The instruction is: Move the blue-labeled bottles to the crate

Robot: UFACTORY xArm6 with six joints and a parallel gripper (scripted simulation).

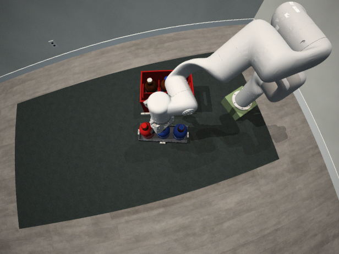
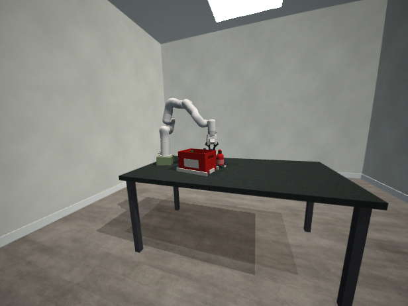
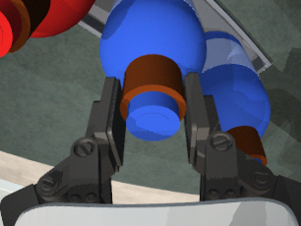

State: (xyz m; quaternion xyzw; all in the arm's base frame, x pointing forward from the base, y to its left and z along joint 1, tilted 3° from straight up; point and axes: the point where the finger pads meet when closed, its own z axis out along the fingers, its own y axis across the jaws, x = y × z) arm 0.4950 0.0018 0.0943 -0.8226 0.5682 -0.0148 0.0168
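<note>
Right now the red-labeled bottle is 8 cm ahead of my hand, 4 cm to the right of it and 7 cm below it. From my hand the other things lie so: crate (10 cm behind, 20 cm to the right, 7 cm below); then grey tray (14 cm below).
</note>
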